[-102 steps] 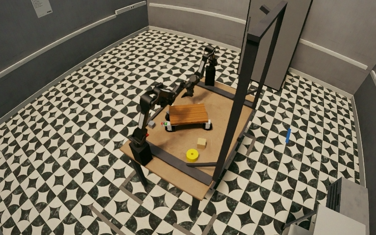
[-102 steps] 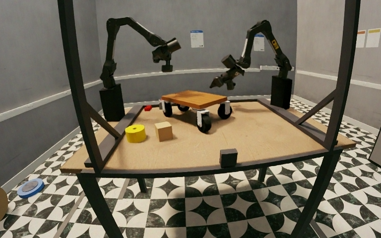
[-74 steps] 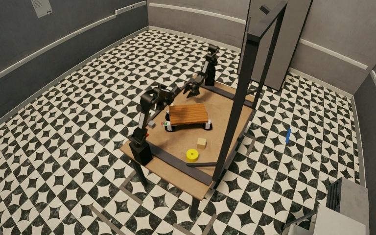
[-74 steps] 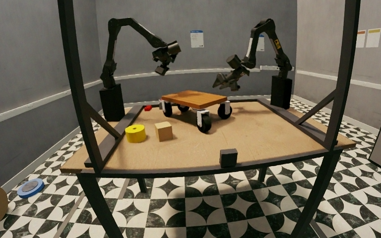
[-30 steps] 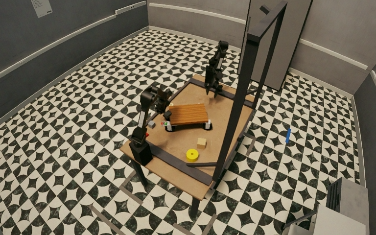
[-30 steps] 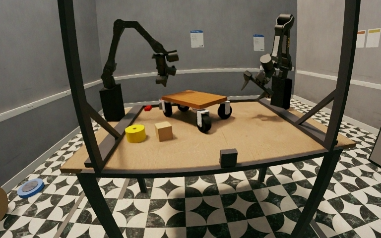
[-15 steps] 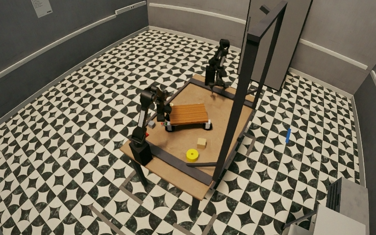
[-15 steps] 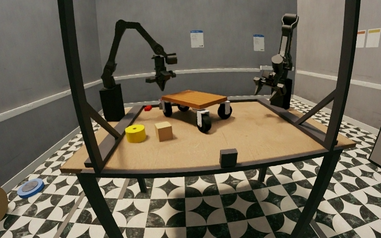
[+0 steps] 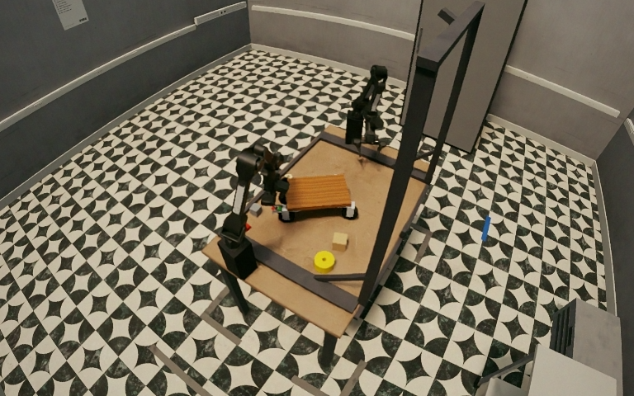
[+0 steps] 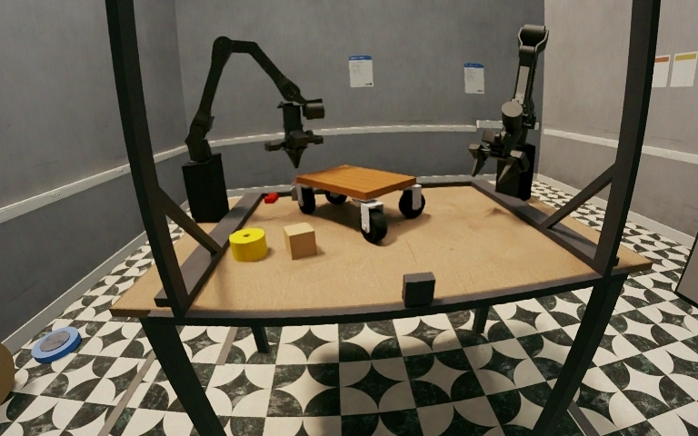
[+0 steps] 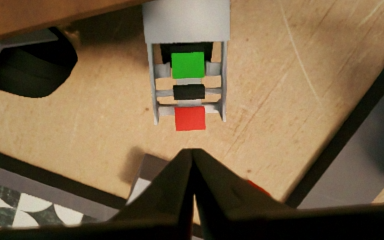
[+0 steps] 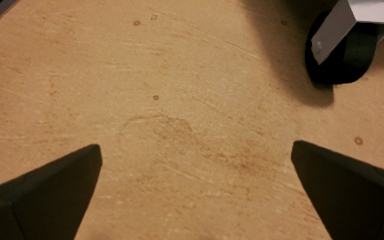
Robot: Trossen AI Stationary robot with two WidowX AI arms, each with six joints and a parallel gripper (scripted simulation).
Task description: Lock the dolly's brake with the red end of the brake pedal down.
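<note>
Right now the brake pedal is 1 cm behind my left hand, 1 cm to the right of it and 9 cm below it. From my left hand the other things lie so: grey cube: 10 cm ahead, 2 cm to the left, 15 cm below; small red block: 10 cm ahead, 12 cm to the left, 15 cm below; tan cube: 35 cm behind, 3 cm to the right, 14 cm below.
</note>
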